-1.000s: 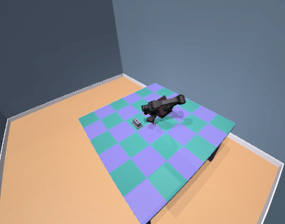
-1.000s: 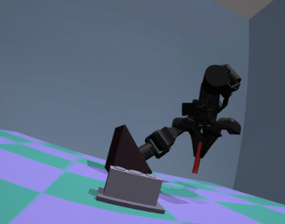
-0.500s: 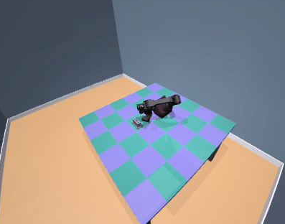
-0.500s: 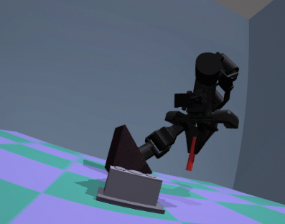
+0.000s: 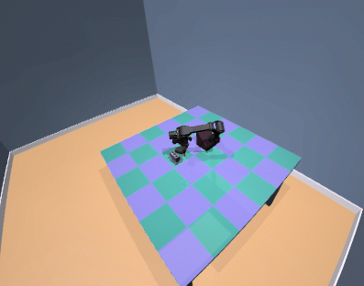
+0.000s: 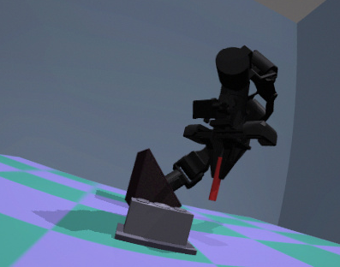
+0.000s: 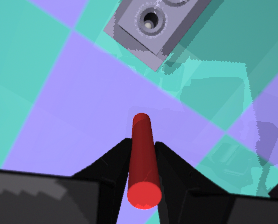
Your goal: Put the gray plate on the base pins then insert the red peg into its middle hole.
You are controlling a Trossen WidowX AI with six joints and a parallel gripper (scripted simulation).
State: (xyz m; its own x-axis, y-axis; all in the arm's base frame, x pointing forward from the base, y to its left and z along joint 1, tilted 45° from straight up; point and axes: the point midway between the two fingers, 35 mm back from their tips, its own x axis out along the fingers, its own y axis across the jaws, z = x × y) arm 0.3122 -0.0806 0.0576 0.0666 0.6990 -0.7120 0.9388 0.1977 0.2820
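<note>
My gripper tip is 100 mm to the left of the gray plate, 80 mm above it and 20 mm short of it. Also, from my gripper tip: red peg (right at my gripper tip); then base (120 mm below, 100 mm to the right, 20 mm ahead).
</note>
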